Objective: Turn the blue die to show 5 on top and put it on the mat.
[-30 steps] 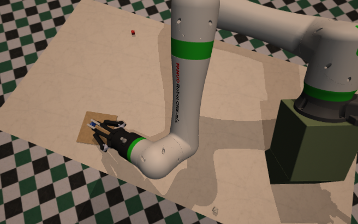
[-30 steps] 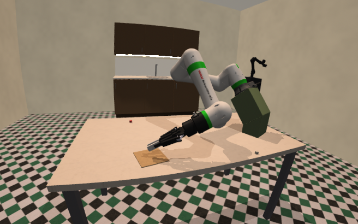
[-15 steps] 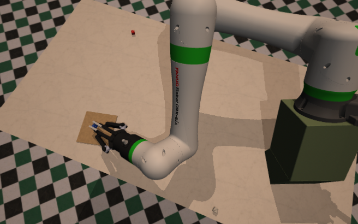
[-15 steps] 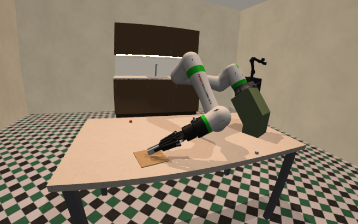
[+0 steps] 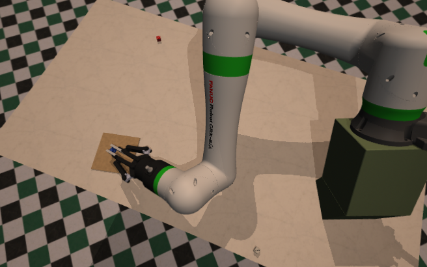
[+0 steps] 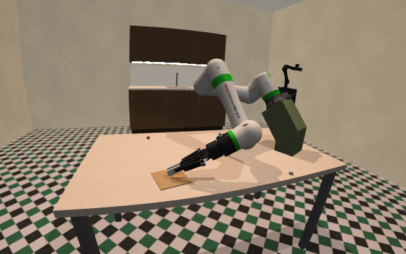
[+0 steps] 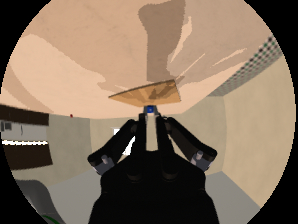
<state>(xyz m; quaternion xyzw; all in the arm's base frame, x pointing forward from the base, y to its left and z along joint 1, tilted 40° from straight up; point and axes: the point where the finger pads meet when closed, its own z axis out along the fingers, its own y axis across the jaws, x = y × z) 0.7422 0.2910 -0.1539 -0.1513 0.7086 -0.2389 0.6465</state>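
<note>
The brown mat lies 40 mm below my hand and 20 mm ahead of it. From my hand the other things lie so: red die (510 mm to the right, 140 mm ahead, 40 mm below); white die (560 mm behind, 70 mm to the left, 40 mm below); blue die (20 mm below, 20 mm ahead).
</note>
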